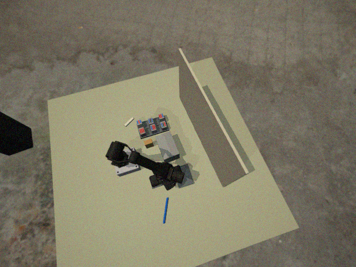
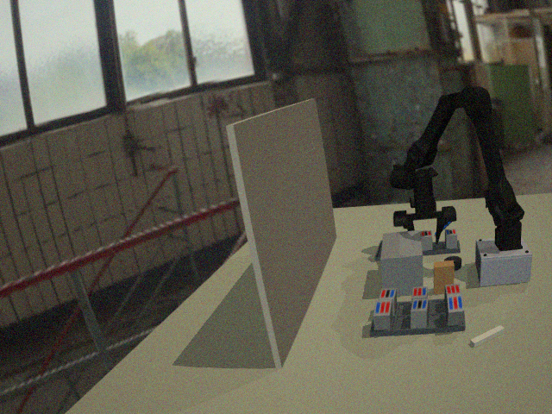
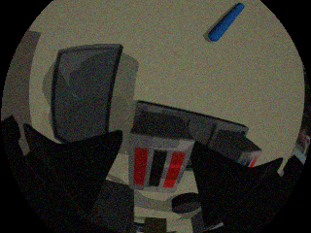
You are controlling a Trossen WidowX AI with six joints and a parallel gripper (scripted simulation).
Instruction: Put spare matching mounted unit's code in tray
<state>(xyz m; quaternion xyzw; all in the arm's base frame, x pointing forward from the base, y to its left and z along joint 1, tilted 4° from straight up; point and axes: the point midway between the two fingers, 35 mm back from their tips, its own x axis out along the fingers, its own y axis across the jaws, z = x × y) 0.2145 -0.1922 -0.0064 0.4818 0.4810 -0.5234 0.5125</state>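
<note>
Right now the grey spare is 2 cm above my gripper tip. The rest, counted from my gripper tip: striped block: 8 cm behind, 1 cm to the left, 2 cm above; blue marker: 7 cm behind, 16 cm to the right, 1 cm below; dark tray: 10 cm ahead, 2 cm to the right, 1 cm below.
</note>
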